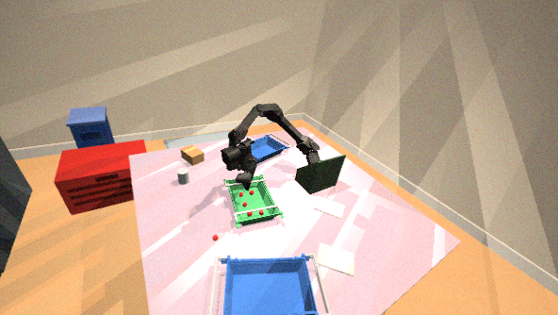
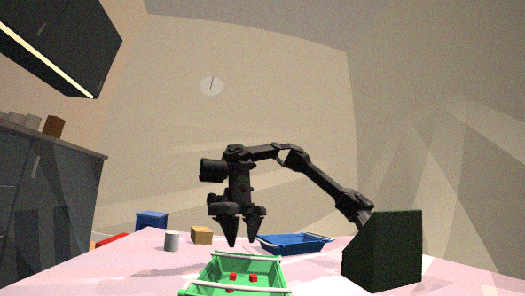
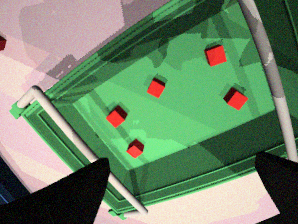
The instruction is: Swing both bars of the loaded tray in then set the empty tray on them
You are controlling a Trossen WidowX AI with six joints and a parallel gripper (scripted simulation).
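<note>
Right now my gripper tip is 370 mm to the left of the blue tray, 280 mm past it and 80 mm above it. From my gripper tip the other things lie so: red block (210 mm ahead, 120 mm to the left, 110 mm below); brown block (480 mm to the right, 130 mm ahead, 90 mm below).
</note>
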